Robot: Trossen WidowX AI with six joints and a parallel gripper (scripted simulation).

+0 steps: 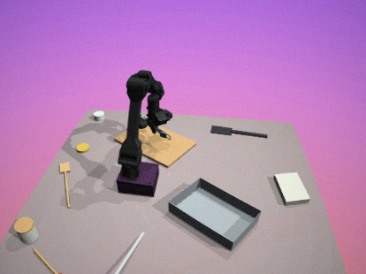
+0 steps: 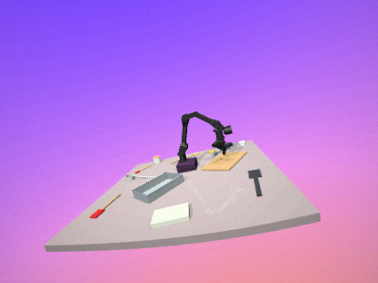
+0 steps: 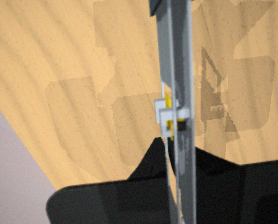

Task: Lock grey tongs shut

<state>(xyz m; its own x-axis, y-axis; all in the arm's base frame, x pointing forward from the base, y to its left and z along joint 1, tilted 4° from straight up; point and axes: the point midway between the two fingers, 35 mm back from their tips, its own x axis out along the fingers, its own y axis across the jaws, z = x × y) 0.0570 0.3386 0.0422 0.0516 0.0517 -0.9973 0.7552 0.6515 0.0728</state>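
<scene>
Right now my gripper tip is 2 cm short of the yellow mark, 2 cm to the left of it and 4 cm below it. From my gripper tip the other things lie so: yellow disc 37 cm behind, 10 cm to the right, 5 cm below; broader tong arm 3 cm behind, 3 cm to the left, 4 cm above; wooden board 5 cm below.
</scene>
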